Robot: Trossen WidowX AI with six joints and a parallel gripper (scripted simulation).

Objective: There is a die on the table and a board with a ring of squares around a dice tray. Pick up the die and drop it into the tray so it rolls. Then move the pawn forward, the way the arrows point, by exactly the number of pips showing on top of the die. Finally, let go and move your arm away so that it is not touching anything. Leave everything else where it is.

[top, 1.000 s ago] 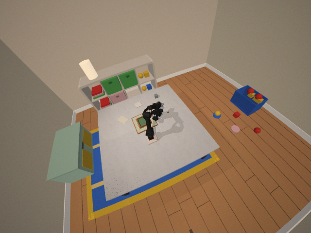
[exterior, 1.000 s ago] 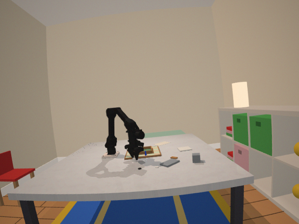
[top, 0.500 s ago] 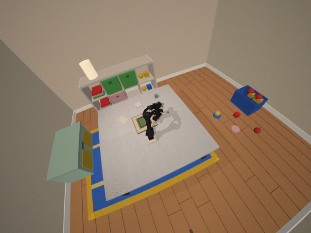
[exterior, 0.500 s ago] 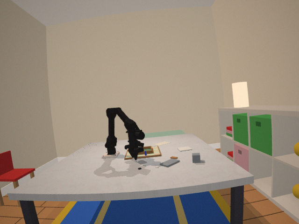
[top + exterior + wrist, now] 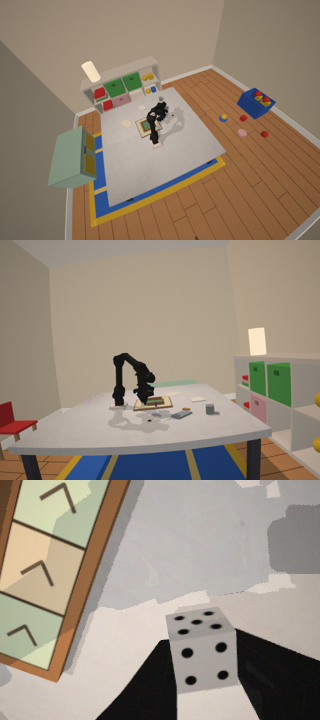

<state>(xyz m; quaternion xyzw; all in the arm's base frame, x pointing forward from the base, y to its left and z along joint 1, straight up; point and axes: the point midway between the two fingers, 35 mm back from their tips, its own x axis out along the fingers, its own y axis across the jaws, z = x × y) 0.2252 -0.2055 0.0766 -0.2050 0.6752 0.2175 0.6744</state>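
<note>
Right now my gripper tip is 70 mm short of the blue pawn, 90 mm to the right of it and 30 mm above it. Round my gripper tip: black disc (40 mm ahead, 160 mm to the right, 60 mm below); white die (right at my gripper tip); green tray (40 mm ahead, 200 mm to the left, 50 mm below).
</note>
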